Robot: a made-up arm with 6 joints. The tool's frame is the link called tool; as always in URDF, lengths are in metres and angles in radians. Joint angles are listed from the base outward. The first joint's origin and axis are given. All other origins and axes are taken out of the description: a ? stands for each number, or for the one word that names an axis. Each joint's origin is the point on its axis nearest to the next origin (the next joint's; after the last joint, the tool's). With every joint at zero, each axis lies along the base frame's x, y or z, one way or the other. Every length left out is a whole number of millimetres.
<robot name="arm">
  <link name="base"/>
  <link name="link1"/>
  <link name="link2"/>
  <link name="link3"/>
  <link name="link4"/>
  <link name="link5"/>
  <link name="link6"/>
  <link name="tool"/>
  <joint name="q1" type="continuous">
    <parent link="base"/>
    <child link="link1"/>
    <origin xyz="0 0 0.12"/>
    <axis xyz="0 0 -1"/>
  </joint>
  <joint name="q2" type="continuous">
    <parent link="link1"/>
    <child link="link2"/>
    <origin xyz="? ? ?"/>
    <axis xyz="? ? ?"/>
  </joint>
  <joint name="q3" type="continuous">
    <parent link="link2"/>
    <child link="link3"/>
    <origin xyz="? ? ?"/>
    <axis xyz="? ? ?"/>
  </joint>
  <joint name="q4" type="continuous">
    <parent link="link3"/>
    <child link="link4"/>
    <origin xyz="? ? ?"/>
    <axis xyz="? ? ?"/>
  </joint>
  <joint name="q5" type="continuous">
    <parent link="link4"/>
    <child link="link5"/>
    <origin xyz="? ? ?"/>
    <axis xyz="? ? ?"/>
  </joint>
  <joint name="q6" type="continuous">
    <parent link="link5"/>
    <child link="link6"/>
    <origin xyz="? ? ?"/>
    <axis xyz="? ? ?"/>
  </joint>
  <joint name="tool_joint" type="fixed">
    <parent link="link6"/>
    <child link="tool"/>
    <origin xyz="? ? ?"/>
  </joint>
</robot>
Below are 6 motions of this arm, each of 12 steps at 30 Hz.
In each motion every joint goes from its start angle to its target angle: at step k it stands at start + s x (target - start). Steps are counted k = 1, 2, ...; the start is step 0. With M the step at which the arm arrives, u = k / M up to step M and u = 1 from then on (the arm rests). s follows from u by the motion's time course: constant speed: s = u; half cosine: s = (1 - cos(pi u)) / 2; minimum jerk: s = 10 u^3 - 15 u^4 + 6 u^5.
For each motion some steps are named. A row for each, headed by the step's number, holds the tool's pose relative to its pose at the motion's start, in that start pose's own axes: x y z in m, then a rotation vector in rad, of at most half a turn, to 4 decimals.
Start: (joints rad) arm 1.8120 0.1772 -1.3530 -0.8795 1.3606 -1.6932
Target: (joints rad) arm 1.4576 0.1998 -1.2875 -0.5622 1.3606 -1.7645
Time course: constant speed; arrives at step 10
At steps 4, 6, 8, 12:
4: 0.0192 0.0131 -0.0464 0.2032 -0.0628 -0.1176
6: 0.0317 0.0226 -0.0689 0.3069 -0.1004 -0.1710
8: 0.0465 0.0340 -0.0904 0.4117 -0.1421 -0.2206
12: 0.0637 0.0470 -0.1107 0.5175 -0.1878 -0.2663

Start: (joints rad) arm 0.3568 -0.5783 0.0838 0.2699 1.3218 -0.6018
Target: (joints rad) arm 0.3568 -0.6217 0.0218 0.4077 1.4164 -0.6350
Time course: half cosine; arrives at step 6
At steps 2, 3, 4, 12:
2: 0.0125 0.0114 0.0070 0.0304 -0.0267 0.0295
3: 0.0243 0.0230 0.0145 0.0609 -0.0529 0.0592
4: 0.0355 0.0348 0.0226 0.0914 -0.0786 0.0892
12: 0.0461 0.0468 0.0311 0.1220 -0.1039 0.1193

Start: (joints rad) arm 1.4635 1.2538 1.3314 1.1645 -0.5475 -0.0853
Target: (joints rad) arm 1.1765 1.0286 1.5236 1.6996 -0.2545 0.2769
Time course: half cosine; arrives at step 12
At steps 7, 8, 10, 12:
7: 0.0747 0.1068 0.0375 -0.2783 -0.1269 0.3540
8: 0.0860 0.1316 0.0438 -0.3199 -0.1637 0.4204
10: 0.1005 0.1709 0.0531 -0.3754 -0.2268 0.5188
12: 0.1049 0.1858 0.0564 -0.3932 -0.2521 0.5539

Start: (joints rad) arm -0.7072 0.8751 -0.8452 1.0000 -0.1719 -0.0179
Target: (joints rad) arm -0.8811 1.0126 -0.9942 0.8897 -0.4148 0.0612
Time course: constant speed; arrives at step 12
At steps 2, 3, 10, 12:
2: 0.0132 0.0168 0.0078 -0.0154 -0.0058 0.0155
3: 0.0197 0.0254 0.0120 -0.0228 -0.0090 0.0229
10: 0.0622 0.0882 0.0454 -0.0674 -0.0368 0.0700
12: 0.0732 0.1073 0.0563 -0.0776 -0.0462 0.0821

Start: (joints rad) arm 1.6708 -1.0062 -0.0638 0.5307 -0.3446 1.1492
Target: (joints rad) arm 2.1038 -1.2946 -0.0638 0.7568 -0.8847 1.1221
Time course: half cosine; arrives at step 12
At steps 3, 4, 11, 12:
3: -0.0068 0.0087 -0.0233 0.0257 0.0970 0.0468
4: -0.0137 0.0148 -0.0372 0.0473 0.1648 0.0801
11: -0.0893 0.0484 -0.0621 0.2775 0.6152 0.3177
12: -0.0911 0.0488 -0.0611 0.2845 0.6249 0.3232

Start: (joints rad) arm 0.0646 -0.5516 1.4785 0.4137 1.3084 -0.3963
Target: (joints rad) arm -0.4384 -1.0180 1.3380 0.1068 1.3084 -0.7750
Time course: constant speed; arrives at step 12
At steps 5, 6, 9, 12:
5: -0.0619 -0.0528 0.0351 0.0272 -0.0441 0.0232
6: -0.0735 -0.0642 0.0443 0.0329 -0.0532 0.0283
9: -0.1062 -0.0998 0.0760 0.0508 -0.0814 0.0445
12: -0.1357 -0.1372 0.1136 0.0695 -0.1103 0.0624

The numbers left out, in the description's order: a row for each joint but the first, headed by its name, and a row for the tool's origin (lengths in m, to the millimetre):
q2: xyz 0.09 0.39 0, axis 0 0 1
q3: xyz 0.06 0.06 0, axis 0 1 0
q4: xyz 0.1 0 -0.04, axis 0 0 1
q5: xyz -0.1 0.03 0, axis 0 -1 0
q6: xyz 0.31 0 -0.35, axis -1 0 0
tool: xyz 0 0.01 0.02

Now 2 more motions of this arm.
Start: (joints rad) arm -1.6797 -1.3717 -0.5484 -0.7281 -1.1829 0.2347
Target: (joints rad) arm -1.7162 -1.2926 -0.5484 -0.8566 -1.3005 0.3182
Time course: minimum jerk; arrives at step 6
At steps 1, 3, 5, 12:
1: -0.0024 0.0013 -0.0017 -0.0014 0.0052 0.0024
3: -0.0357 0.0183 -0.0230 -0.0201 0.0731 0.0348
5: -0.0714 0.0340 -0.0425 -0.0398 0.1409 0.0702
12: -0.0743 0.0351 -0.0440 -0.0414 0.1461 0.0731

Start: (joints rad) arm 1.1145 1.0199 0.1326 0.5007 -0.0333 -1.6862
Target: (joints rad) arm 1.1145 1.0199 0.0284 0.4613 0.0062 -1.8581
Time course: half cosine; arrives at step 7
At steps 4, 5, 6, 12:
4: 0.0289 0.0265 0.0143 0.0756 -0.0109 0.0834
5: 0.0379 0.0357 0.0187 0.1005 -0.0124 0.1111
6: 0.0440 0.0423 0.0217 0.1178 -0.0128 0.1304
12: 0.0462 0.0447 0.0228 0.1239 -0.0129 0.1373

